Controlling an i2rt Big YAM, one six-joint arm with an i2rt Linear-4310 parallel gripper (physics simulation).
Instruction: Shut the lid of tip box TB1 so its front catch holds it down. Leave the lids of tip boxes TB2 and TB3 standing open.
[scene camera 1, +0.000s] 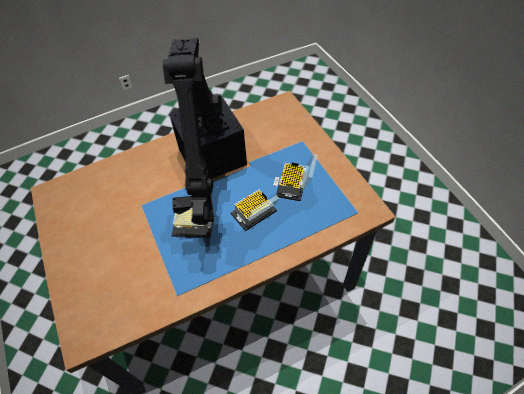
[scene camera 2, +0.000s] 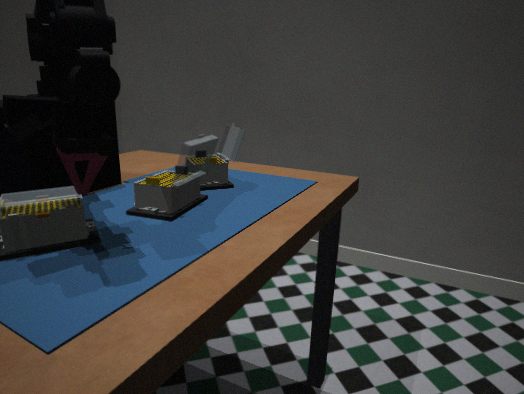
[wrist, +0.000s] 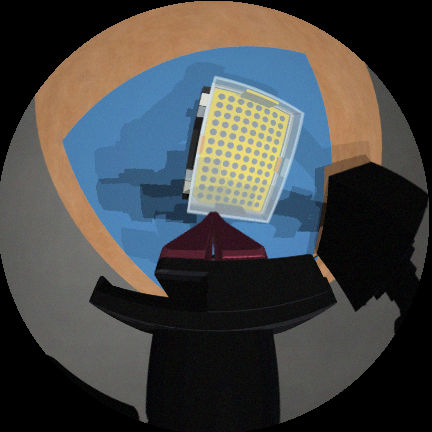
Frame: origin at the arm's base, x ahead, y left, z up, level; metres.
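Seen in the pictures: gripper, fingertip midpoint: (scene camera 2: 82, 194) (wrist: 212, 216); arm's base at its link origin: (scene camera 1: 212, 125) (wrist: 393, 271).
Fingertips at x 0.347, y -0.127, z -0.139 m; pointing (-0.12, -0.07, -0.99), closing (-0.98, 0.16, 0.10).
Offsets run from my fingertips to a thing's top centre. "spot": to the spot under its first point. Level surfaces: height alone.
The leftmost tip box {0.047 m right, 0.050 m back, 0.002 m up} (scene camera 1: 192, 231) (scene camera 2: 47, 230) has its clear lid {spot: 0.041 m right, 0.046 m back, 0.001 m up} (scene camera 2: 45, 193) (wrist: 293, 135) lying over the yellow rack; whether a catch holds it cannot be told. My gripper (scene camera 2: 83, 192) (wrist: 212, 216) is shut and empty, its dark red tips at one short end of that lid; contact is unclear. In scene camera 1 the arm hides the tips and part of the box. The middle tip box {0.193 m left, 0.039 m back, 0.010 m down} (scene camera 1: 252, 206) (scene camera 2: 162, 196) and the far tip box {0.380 m left, 0.121 m back, 0.010 m down} (scene camera 1: 291, 179) (scene camera 2: 214, 175) have open lids. The far box's lid {0.447 m left, 0.081 m back, 0.078 m up} (scene camera 1: 312, 168) (scene camera 2: 232, 142) stands steeply. Box labels are unreadable.
The boxes stand on a blue mat {0.076 m down} (scene camera 1: 180, 275) (scene camera 2: 55, 320) (wrist: 100, 120) on the wooden table (scene camera 1: 100, 280) (scene camera 2: 240, 280). The black arm base (scene camera 1: 220, 145) stands behind the mat. The middle box is to the right of the leftmost one in scene camera 1.
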